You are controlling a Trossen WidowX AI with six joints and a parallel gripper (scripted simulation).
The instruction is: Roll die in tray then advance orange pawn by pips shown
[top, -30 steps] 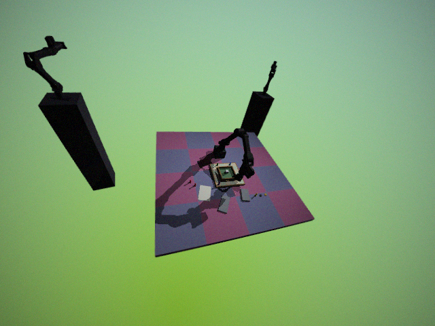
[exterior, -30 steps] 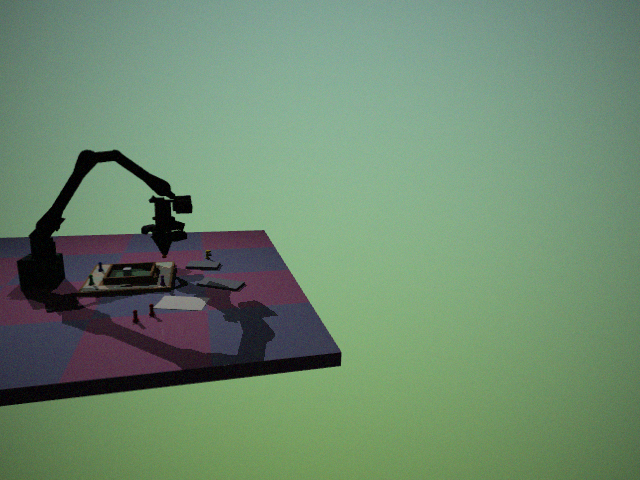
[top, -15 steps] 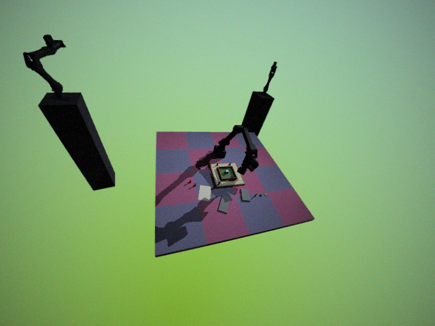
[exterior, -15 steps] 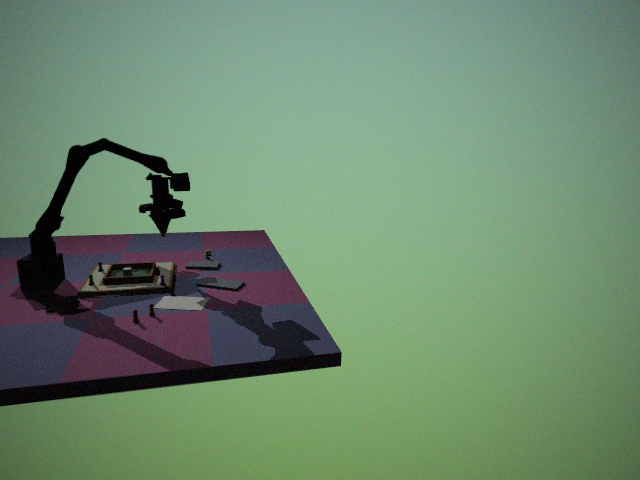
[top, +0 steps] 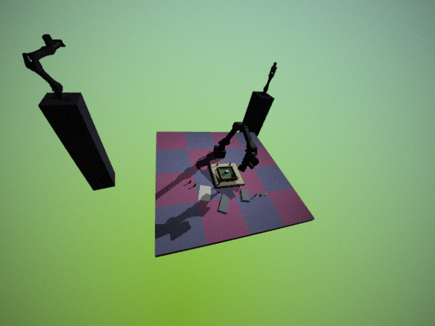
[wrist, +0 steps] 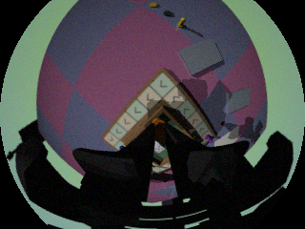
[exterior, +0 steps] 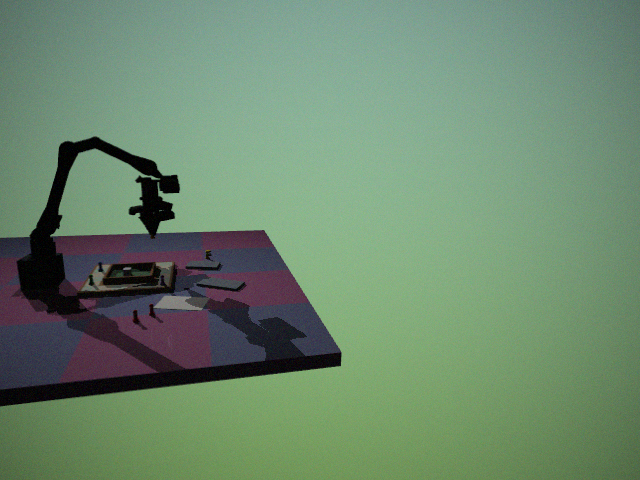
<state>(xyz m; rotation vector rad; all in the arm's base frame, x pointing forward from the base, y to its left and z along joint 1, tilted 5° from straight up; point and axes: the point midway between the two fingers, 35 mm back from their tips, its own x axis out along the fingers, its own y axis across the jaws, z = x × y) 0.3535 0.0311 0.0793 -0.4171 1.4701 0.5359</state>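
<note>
The blue pawn lies 190 mm behind my gripper tip and 110 mm below it. From my gripper tip the other things lie so: die 110 mm below, 100 mm behind, 80 mm to the right; green tray 130 mm below, 90 mm behind, 80 mm to the right; orange pawn right at my gripper tip.
</note>
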